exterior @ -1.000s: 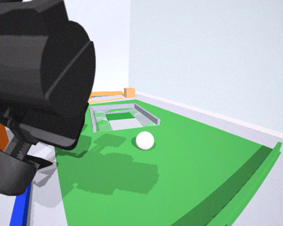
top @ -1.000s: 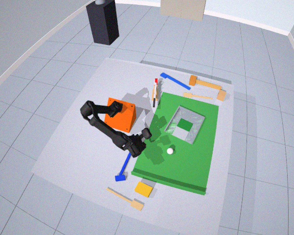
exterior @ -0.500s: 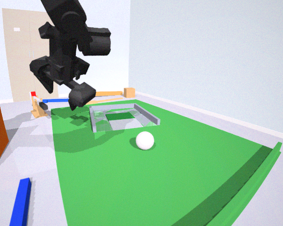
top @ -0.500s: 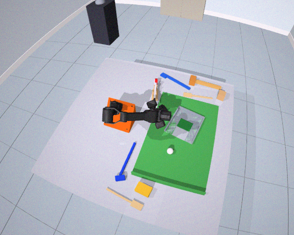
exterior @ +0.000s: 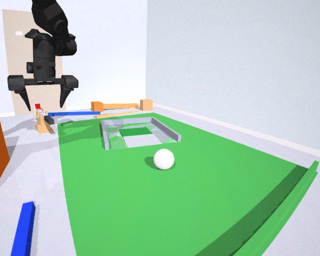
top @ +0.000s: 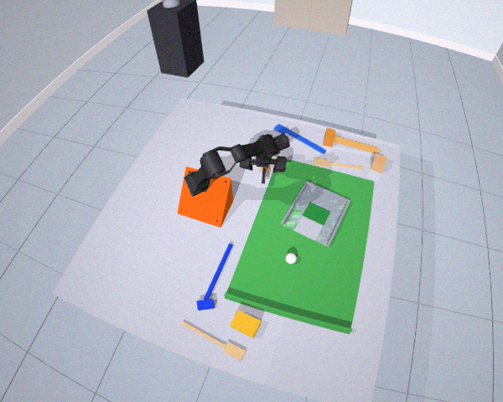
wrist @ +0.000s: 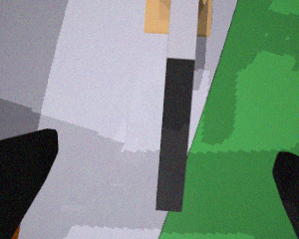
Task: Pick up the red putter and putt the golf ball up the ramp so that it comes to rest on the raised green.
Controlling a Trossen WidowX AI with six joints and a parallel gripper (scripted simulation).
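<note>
Right now the red putter is 11 cm to the left of my gripper tip, 4 cm below it and 4 cm behind it. Also, from my gripper tip: small wooden rack 13 cm to the left, 6 cm below, 4 cm behind; green mat 28 cm ahead, 16 cm to the right, 9 cm below; white golf ball 31 cm to the right, 24 cm ahead, 7 cm below.
</note>
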